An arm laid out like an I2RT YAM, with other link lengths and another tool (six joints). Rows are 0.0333 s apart.
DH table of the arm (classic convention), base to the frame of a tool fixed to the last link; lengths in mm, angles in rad. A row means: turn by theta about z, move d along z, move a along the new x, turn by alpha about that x. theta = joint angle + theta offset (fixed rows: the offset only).
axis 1: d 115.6, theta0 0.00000, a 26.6, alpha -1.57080
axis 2: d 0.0, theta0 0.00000, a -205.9, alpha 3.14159
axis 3: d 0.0, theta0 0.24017, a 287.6, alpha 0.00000
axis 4: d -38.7, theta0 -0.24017, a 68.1, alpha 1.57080
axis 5: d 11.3, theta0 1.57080, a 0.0, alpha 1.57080
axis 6: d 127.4, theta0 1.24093, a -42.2, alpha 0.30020
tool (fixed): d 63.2, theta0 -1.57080, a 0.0, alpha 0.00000
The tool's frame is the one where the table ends.
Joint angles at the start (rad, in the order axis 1, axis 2, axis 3, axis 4, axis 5, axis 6):
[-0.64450 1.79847 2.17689 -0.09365 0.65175 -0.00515]
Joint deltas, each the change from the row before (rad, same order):
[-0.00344 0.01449 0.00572 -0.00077 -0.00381 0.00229]
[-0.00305 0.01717 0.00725 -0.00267 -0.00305 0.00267]
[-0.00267 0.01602 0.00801 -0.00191 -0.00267 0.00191]
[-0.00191 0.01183 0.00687 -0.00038 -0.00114 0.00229]
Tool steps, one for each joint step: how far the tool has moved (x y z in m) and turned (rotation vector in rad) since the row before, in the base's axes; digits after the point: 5 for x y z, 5 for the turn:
[0.00350 -0.00423 -0.00454 0.00547 0.00609 0.00073]
[0.00423 -0.00473 -0.00566 0.00763 0.00799 0.00046]
[0.00364 -0.00412 -0.00470 0.00596 0.00649 0.00030]
[0.00223 -0.00287 -0.00293 0.00360 0.00224 -0.00035]

